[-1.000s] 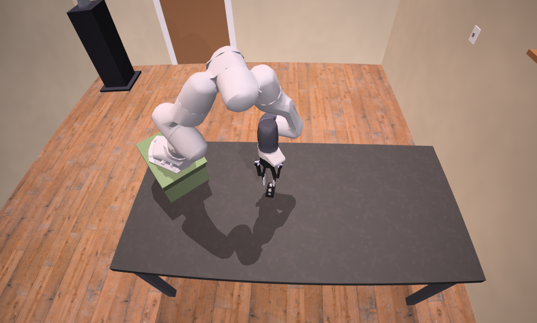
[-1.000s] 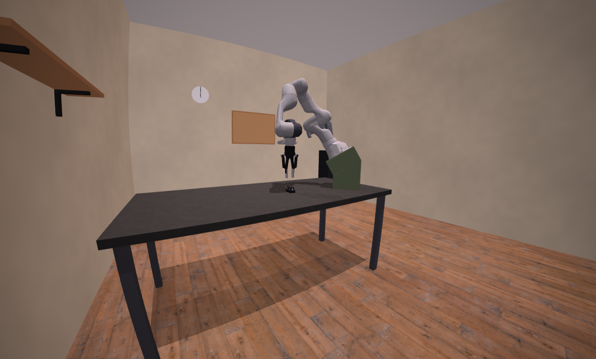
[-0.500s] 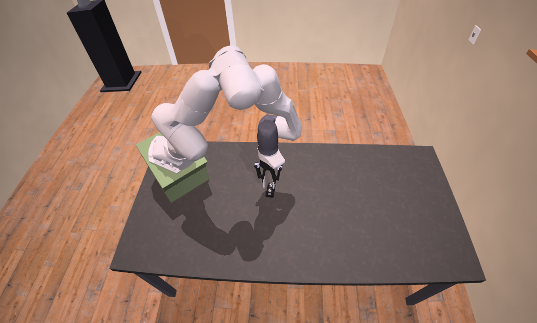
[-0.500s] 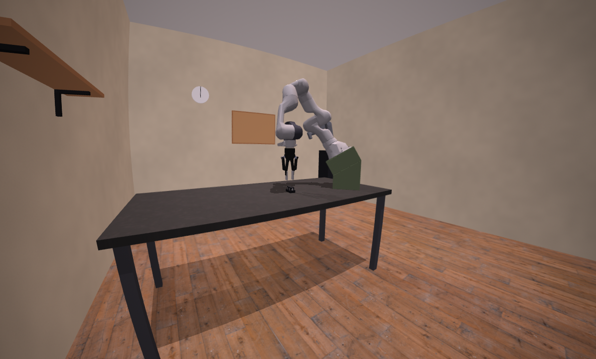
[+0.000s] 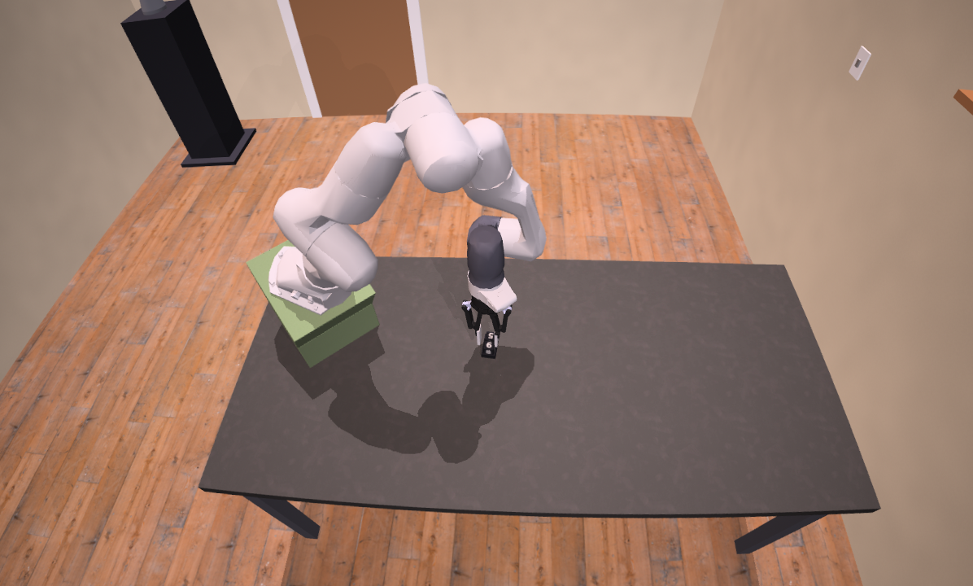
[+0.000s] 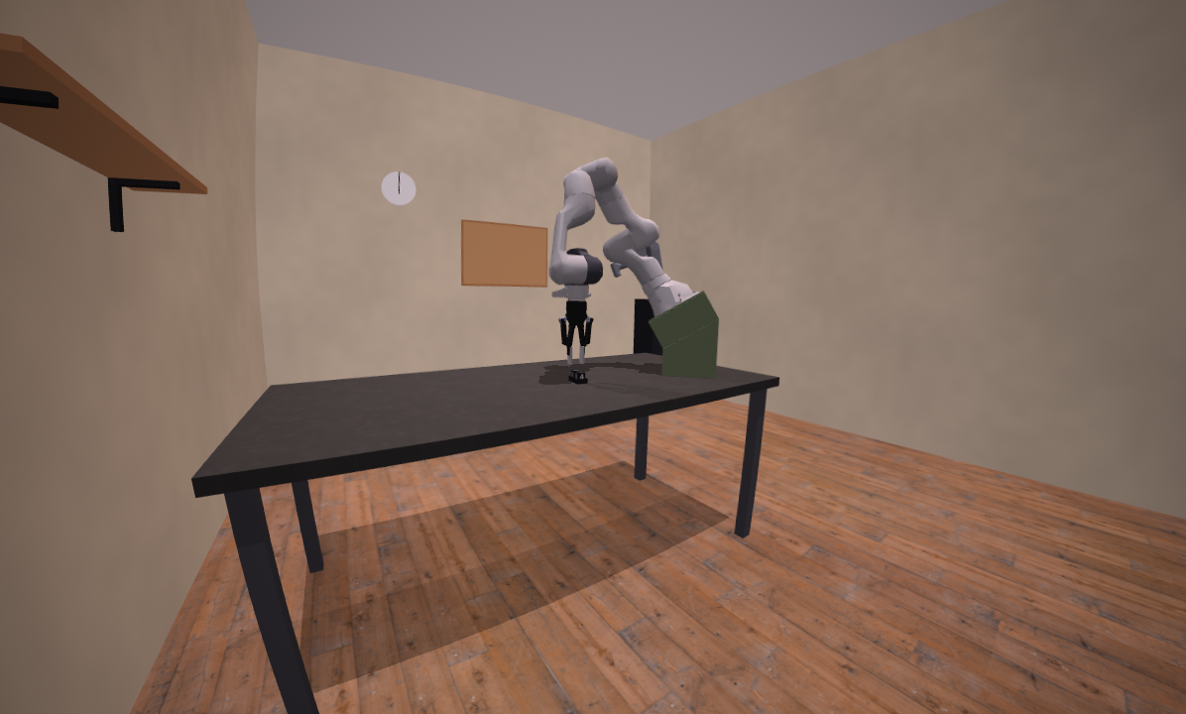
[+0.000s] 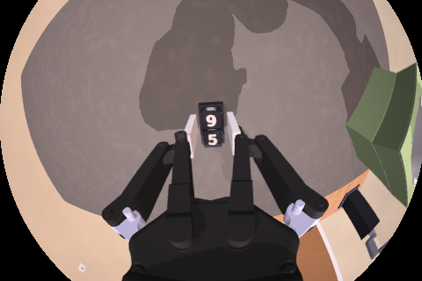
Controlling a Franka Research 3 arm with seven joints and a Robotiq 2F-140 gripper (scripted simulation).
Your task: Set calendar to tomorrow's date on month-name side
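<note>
Now: hand 1 cm to the right of the dark date cube and 7 cm above it. Also, from my hand: black tray 2 cm to the left, 9 cm below.
</note>
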